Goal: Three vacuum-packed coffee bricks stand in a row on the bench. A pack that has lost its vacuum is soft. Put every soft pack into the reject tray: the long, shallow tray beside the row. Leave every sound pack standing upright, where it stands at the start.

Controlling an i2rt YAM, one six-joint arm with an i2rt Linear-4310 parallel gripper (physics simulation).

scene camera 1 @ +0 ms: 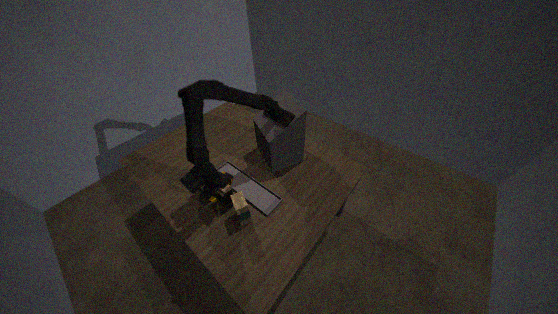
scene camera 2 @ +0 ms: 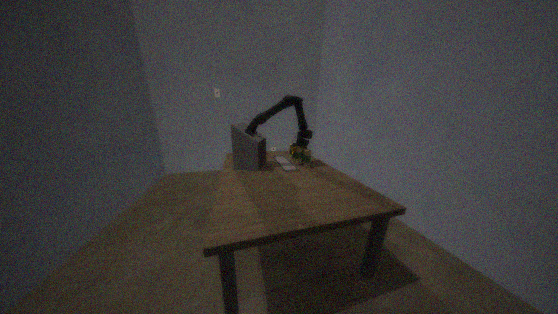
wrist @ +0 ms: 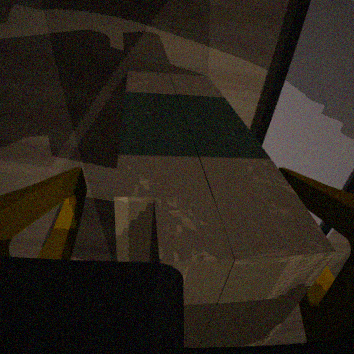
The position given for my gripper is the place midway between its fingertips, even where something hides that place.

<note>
I see my gripper (wrist: 179, 177) and a shallow reject tray (scene camera 1: 265, 200).
The shallow reject tray also shows in the wrist view (wrist: 305, 138).
</note>
